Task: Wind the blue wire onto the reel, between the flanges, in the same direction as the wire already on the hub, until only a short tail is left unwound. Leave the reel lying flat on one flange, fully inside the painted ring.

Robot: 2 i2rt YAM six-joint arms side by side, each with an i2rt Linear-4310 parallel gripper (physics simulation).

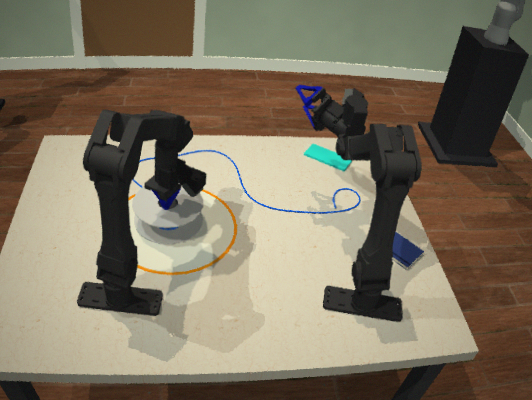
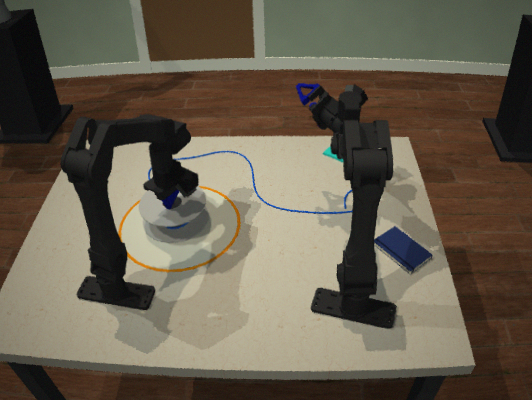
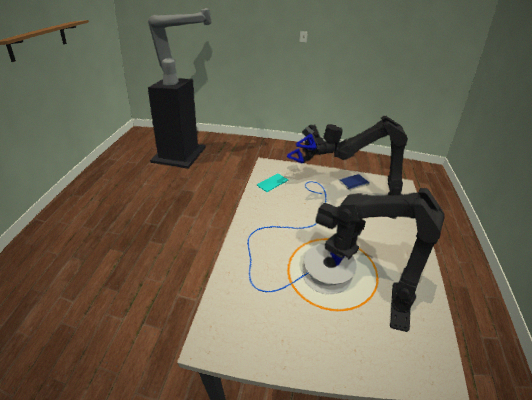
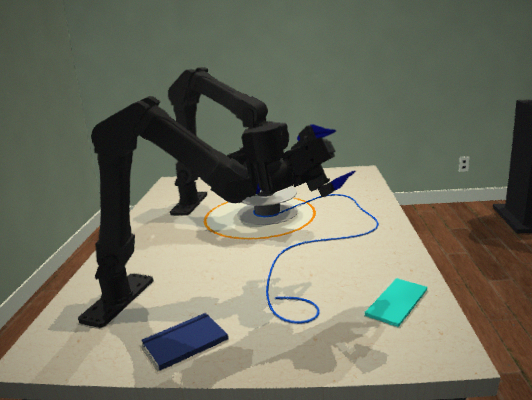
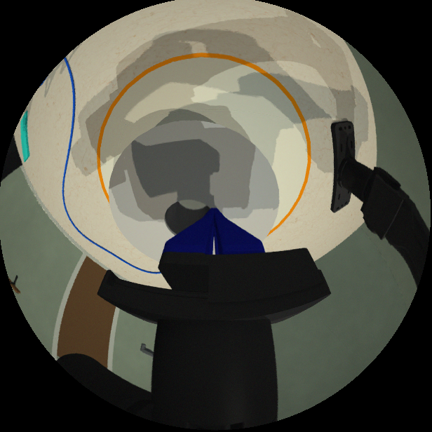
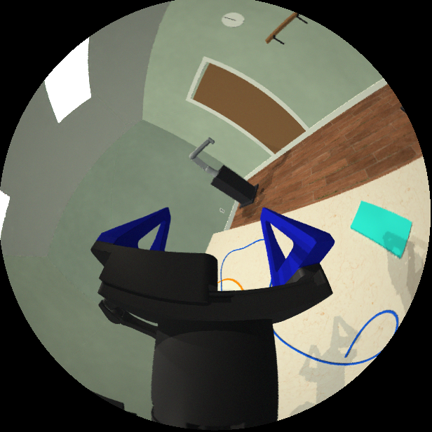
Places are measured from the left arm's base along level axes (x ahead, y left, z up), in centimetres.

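Pixels of known places: left gripper, fingertip midpoint: (image 1: 165, 208) (image 2: 168, 208) (image 3: 337, 264) (image 4: 257, 193); right gripper, fingertip midpoint: (image 1: 301, 96) (image 2: 304, 94) (image 3: 291, 150) (image 4: 344, 151); left arm's base, link origin: (image 1: 119, 299) (image 2: 115, 293) (image 3: 400, 306) (image 4: 189, 204); right arm's base, link origin: (image 1: 362, 304) (image 2: 353, 309) (image 4: 118, 300).
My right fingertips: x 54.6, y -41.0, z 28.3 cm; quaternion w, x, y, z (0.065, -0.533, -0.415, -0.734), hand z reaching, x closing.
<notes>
Ahead of a thing's pixels: the offset from my right fingertips to its top centre.
The grey reel {dy +33.7, dx -25.5, dz -21.8 cm} (image 1: 187, 214) (image 2: 190, 214) (image 3: 325, 276) (image 5: 240, 165) lies flat on one flange inside the orange painted ring (image 1: 236, 227) (image 2: 240, 220) (image 3: 377, 275) (image 4: 315, 214) (image 5: 310, 150). Blue wire (image 1: 285, 210) (image 2: 300, 212) (image 3: 250, 260) (image 4: 377, 225) (image 5: 63, 190) (image 6: 345, 364) leaves the hub between the flanges, curves over the table and ends in a small loop. My left gripper (image 1: 167, 207) (image 2: 169, 207) (image 3: 334, 262) (image 5: 213, 213) is shut and empty, its tips at the edge of the reel's centre hole; their depth is unclear. My right gripper (image 3: 293, 151) (image 4: 345, 151) (image 6: 215, 212) is open and empty, raised above the table's far side.
A turquoise flat block {dy -13.8, dx +11.1, dz -27.5 cm} (image 1: 327, 157) (image 3: 272, 183) (image 4: 397, 302) (image 6: 381, 227) lies near the table's far edge, beyond the wire's loop. A dark blue book {dy -30.3, dx -29.0, dz -27.1 cm} (image 1: 407, 250) (image 2: 403, 249) (image 3: 354, 181) (image 4: 185, 341) lies beside the right arm's base.
</notes>
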